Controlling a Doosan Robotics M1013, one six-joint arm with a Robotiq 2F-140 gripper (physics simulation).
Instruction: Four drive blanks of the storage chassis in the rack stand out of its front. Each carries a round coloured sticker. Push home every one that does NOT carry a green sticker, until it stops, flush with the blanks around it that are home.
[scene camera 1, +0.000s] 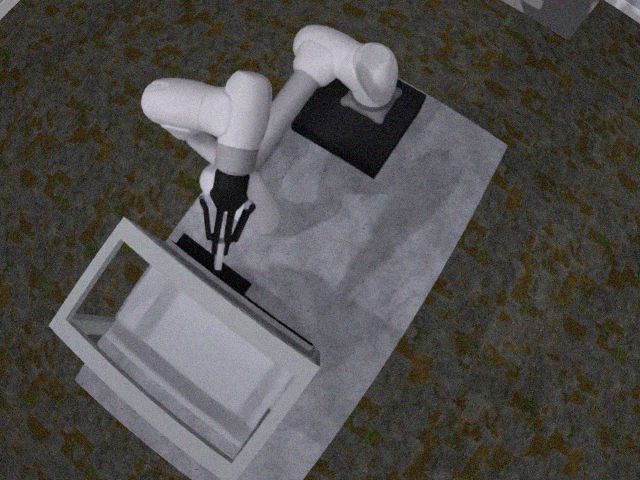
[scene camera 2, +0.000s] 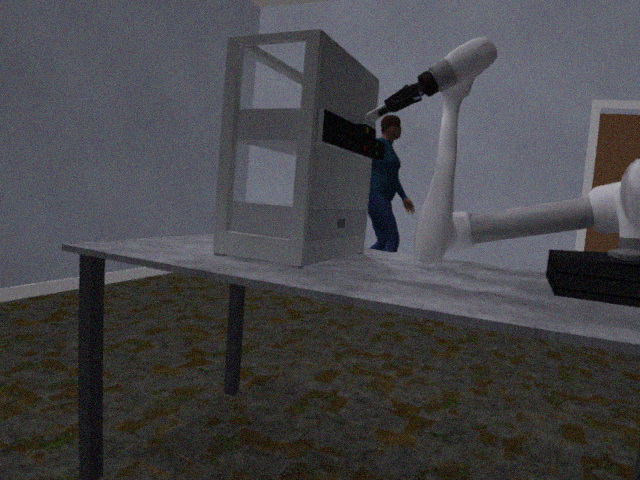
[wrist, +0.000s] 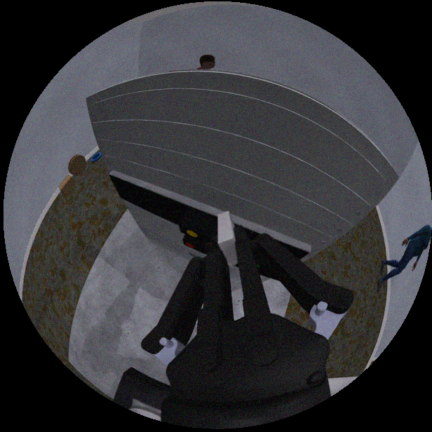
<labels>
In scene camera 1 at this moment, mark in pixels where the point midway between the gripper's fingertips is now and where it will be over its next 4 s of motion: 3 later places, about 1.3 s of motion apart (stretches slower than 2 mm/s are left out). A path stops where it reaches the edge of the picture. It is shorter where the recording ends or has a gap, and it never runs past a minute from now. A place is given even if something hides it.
The gripper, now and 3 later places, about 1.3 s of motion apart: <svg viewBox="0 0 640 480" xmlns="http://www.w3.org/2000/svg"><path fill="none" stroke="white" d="M217 267L215 269L215 272L213 275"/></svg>
</labels>
